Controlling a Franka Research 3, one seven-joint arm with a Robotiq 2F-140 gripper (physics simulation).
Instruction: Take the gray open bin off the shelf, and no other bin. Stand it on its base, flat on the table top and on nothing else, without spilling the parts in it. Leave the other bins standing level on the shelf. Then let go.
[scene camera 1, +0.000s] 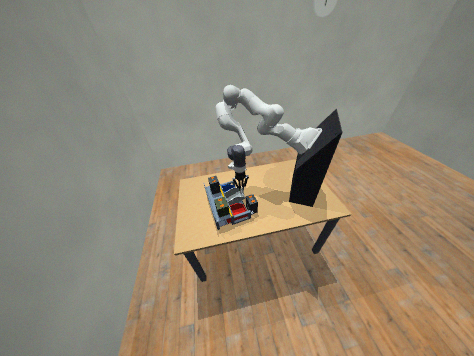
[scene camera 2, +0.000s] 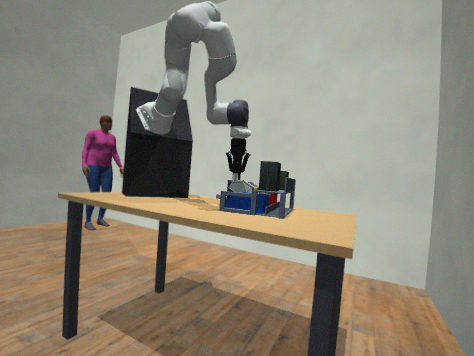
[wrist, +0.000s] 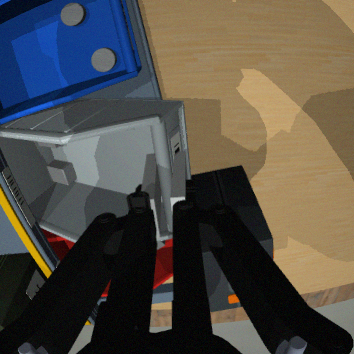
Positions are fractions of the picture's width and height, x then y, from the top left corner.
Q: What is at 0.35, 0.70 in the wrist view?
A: The gripper.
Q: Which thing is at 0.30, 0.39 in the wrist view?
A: A gray open bin.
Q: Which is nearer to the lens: the red bin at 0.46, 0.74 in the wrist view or the blue bin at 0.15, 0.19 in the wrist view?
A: The blue bin.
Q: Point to a black box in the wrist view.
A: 0.65, 0.52
